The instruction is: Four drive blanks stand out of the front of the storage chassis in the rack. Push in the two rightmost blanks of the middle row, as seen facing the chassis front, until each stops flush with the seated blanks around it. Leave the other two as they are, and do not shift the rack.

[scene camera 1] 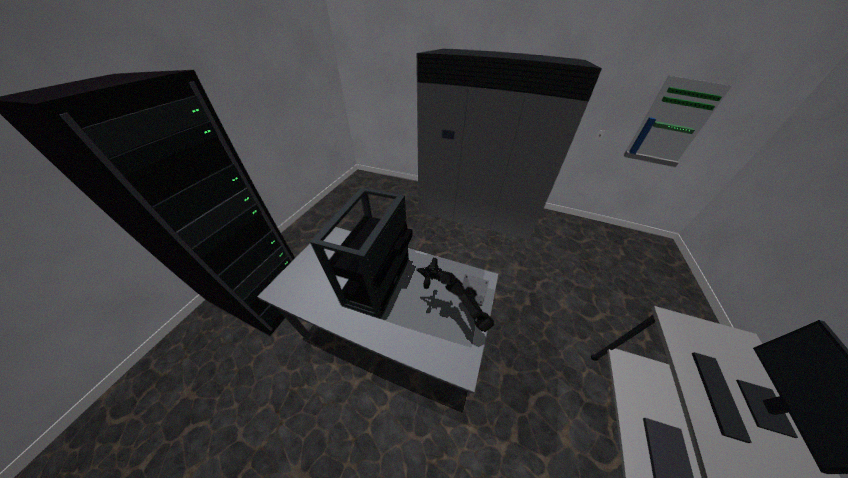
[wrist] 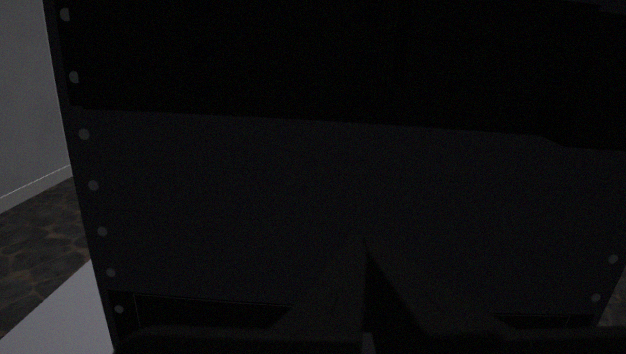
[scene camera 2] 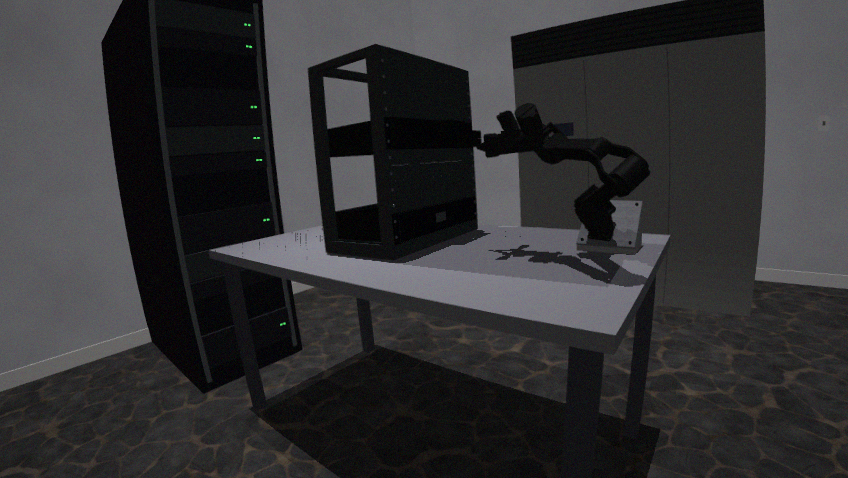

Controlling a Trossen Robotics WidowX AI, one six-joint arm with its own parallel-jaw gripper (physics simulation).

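Where they show: gripper, fingertip midpoint: [scene camera 1: 416, 269] [wrist: 361, 248] [scene camera 2: 476, 146]; arm's base at its link origin: [scene camera 1: 470, 293] [scene camera 2: 602, 230].
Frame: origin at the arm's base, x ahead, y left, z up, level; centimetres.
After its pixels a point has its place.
The black storage chassis [scene camera 2: 427, 133] @(x 46.1, y 19.6, z 30.5 cm) [wrist: 240, 60] @(x 45.7, y 23.2, z 29.9 cm) spans the rack [scene camera 1: 384, 224] @(x 48.7, y 15.9, z 54.6 cm) [scene camera 2: 377, 172] @(x 48.5, y 38.7, z 20.0 cm) as a dark band. A dark part [scene camera 1: 408, 236] @(x 45.7, y -2.6, z 31.3 cm) [scene camera 2: 476, 136] @(x 45.7, y -5.5, z 29.7 cm) stands out of its front at the end far from scene camera 2. In the wrist view the band's lower edge steps down at the right. It is too dark to tell single blanks, rows or seams apart. My gripper [scene camera 1: 419, 270] @(x 31.9, y 14.4, z 25.2 cm) [scene camera 2: 482, 144] @(x 31.9, y 14.4, z 25.2 cm) [wrist: 361, 248] @(x 31.9, y 14.4, z 25.2 cm) is shut and empty. In the scene camera 2 view its tips are at the protruding part; whether they touch it cannot be told.
The rack stands on a white table [scene camera 1: 439, 356] @(x 3.7, y 43.9, z -5.5 cm) [scene camera 2: 415, 285] @(x 25.6, y 50.1, z -5.5 cm). Below the chassis are a plain dark panel [scene camera 2: 430, 184] @(x 47.8, y 18.0, z 14.7 cm) [wrist: 300, 200] @(x 47.7, y 19.0, z 19.1 cm) and a black lower unit [scene camera 2: 415, 224] @(x 46.7, y 27.2, z 3.6 cm). The arm's base plate [scene camera 2: 629, 219] @(x -6.8, y -3.7, z 3.0 cm) is at the table's right. A tall server cabinet [scene camera 1: 47, 148] [scene camera 2: 127, 148] stands behind.
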